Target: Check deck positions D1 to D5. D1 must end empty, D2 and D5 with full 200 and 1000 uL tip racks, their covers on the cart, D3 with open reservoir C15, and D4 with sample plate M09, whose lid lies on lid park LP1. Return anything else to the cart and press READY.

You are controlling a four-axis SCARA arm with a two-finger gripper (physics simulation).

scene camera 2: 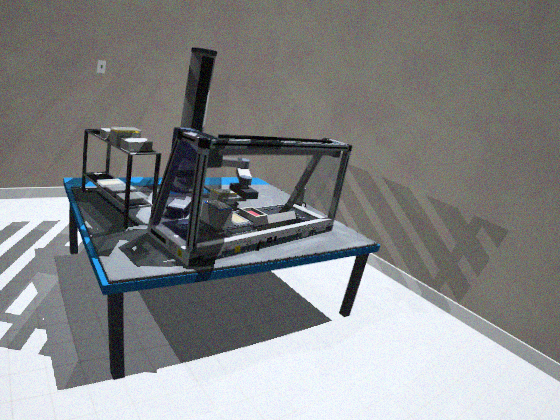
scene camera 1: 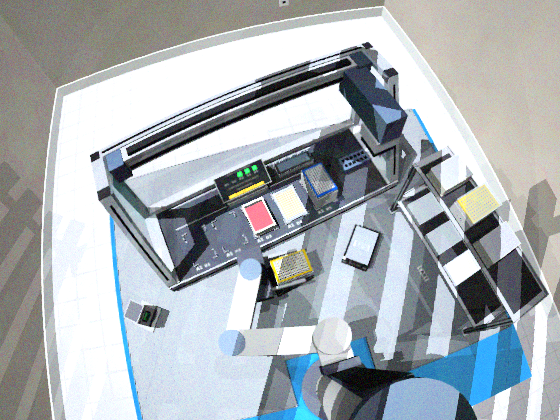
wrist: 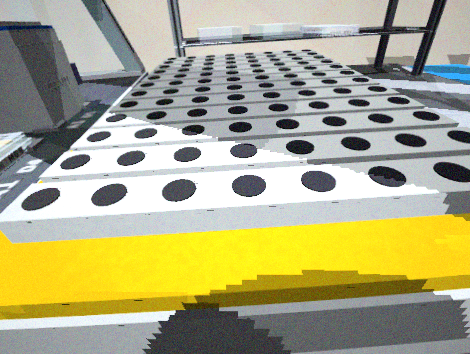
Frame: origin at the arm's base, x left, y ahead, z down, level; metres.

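Seen in the pictures: gripper, fingertip midpoint: [scene camera 2: 218,196] [scene camera 1: 301,265].
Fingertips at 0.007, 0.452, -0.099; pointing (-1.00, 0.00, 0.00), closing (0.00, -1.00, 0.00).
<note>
Pixels of each thing's middle, then the offset from my fingertips to it, as dx, dy, dz. "spot": a spot on its surface instead.
- yellow-rimmed tip rack, body centre: [wrist: 250,171] [scene camera 1: 291,267] [scene camera 2: 223,196] +0.033, -0.001, +0.001
- red-filled open reservoir, body centre: [scene camera 1: 259,216] [scene camera 2: 253,214] +0.096, +0.225, +0.022
- pale yellow plate, body centre: [scene camera 1: 289,203] -0.026, +0.248, +0.031
- tall blue-rimmed tip rack, body centre: [scene camera 1: 319,185] [scene camera 2: 216,213] -0.147, +0.271, -0.011
- flat grey translucent piece, surface spot: [scene camera 1: 293,163] spot: -0.086, +0.404, +0.015
- cart, body centre: [scene camera 1: 460,246] [scene camera 2: 116,173] -0.544, -0.130, -0.092
- yellow-topped rack, body centre: [scene camera 1: 478,203] [scene camera 2: 125,131] -0.531, -0.066, -0.322
- white-topped block, body centre: [scene camera 1: 362,245] -0.235, +0.015, +0.032
- small green-button box, surface spot: [scene camera 1: 148,316] spot: +0.577, -0.049, +0.007
My gripper [scene camera 1: 290,270] is shut on a yellow-rimmed tip rack [scene camera 1: 291,265] [wrist: 225,260], held level in front of the deck [scene camera 1: 175,265]. The wrist view shows its top with rows of dark round holes. D1 and D2 at the deck's left carry no labware. A red-filled open reservoir [scene camera 1: 259,216] [scene camera 2: 253,213] sits at D3. A pale yellow plate [scene camera 1: 289,202] sits at D4. A tall blue-rimmed tip rack [scene camera 1: 320,181] [wrist: 45,80] stands at D5. A flat grey translucent piece [scene camera 1: 293,163] lies behind D4 and D5; its label is unreadable.
The cart [scene camera 2: 129,185] at the right bears a yellow-topped rack [scene camera 1: 478,204] between pale boxes, with flat pale pieces on its lower shelf. A white-topped block [scene camera 1: 361,245] stands on the table. A small green-button box [scene camera 1: 148,316] stands front left. The deck frame surrounds the deck.
</note>
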